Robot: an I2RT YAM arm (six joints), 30 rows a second.
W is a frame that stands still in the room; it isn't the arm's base.
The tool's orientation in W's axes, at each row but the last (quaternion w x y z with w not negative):
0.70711, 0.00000, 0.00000, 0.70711
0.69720, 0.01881, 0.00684, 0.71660
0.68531, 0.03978, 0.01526, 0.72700
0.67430, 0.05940, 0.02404, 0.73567
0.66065, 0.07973, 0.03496, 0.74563
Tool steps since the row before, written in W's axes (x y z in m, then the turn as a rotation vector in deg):
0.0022, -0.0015, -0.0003, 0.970, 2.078, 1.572
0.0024, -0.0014, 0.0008, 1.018, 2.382, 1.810
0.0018, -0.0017, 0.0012, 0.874, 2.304, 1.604
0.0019, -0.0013, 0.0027, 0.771, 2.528, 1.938
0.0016, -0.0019, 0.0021, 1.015, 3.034, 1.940
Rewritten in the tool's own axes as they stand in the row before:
-0.0015, -0.0022, -0.0003, 2.078, -0.970, 1.572
-0.0015, -0.0023, 0.0009, 2.385, -1.018, 1.807
-0.0018, -0.0016, 0.0014, 2.308, -0.886, 1.593
-0.0013, -0.0015, 0.0030, 2.557, -0.765, 1.901
-0.0019, -0.0010, 0.0024, 3.031, -1.067, 1.917

